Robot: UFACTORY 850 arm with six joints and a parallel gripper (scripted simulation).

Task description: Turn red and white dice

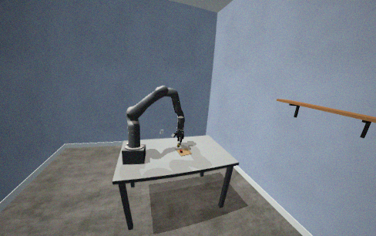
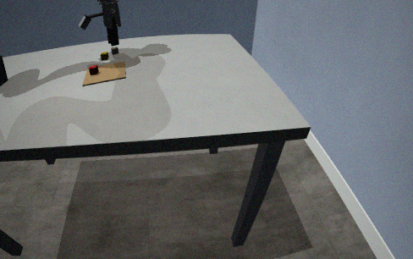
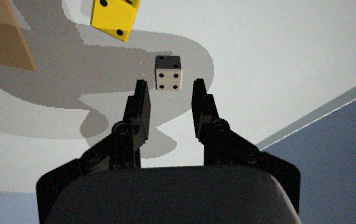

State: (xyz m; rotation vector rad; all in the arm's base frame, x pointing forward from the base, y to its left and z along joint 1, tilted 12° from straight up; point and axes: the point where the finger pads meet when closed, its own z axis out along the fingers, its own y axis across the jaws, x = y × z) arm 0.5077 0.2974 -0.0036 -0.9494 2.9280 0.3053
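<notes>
Now: hand 50 mm above the white die. The rest, counted from my hand: tan mat (40 mm ahead, 190 mm to the right, 60 mm below); red die (200 mm to the right, 40 mm below); yellow die (20 mm behind, 60 mm to the right, 50 mm below).
</notes>
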